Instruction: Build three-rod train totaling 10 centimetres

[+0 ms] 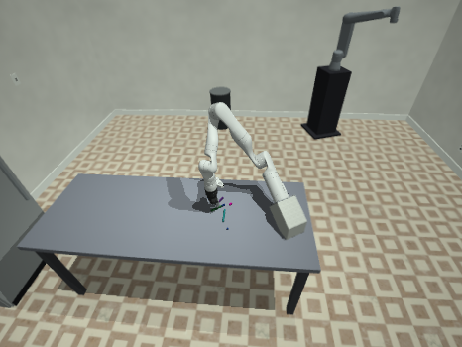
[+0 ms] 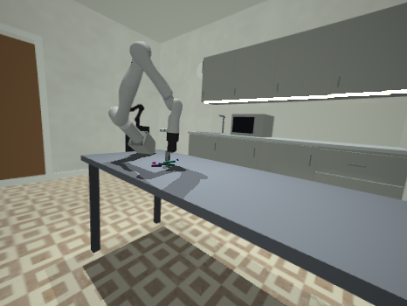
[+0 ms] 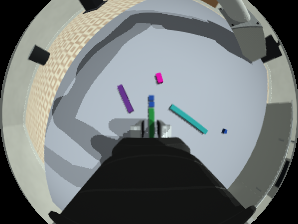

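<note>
My gripper is now 1 cm short of the green rod and 4 cm above it. From my hand the other things lie so: magenta rod (10 cm behind, 1 cm to the right, 4 cm below); then turquoise rod (3 cm behind, 8 cm to the left, 4 cm below); then purple rod (4 cm behind, 6 cm to the right, 4 cm below).
</note>
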